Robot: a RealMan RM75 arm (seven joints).
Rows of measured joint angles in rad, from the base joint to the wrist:
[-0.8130, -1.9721, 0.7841, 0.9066, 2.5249, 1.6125, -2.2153]
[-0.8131, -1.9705, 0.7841, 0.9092, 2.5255, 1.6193, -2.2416]
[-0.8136, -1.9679, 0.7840, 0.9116, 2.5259, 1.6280, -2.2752]
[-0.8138, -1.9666, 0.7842, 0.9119, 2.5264, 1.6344, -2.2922]
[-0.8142, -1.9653, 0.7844, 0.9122, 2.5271, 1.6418, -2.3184]
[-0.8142, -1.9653, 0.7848, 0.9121, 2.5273, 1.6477, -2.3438]
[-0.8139, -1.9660, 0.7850, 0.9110, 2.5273, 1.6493, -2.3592]
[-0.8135, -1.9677, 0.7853, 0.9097, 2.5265, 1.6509, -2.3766]
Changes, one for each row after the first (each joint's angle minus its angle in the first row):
[-0.0001, 0.0016, 0.0000, 0.0026, 0.0006, 0.0068, -0.0263]
[-0.0006, 0.0042, -0.0001, 0.0050, 0.0010, 0.0155, -0.0599]
[-0.0008, 0.0055, 0.0001, 0.0053, 0.0015, 0.0219, -0.0769]
[-0.0012, 0.0068, 0.0003, 0.0056, 0.0022, 0.0293, -0.1031]
[-0.0012, 0.0068, 0.0007, 0.0055, 0.0024, 0.0352, -0.1285]
[-0.0009, 0.0061, 0.0009, 0.0044, 0.0024, 0.0368, -0.1439]
[-0.0005, 0.0044, 0.0012, 0.0031, 0.0016, 0.0384, -0.1613]

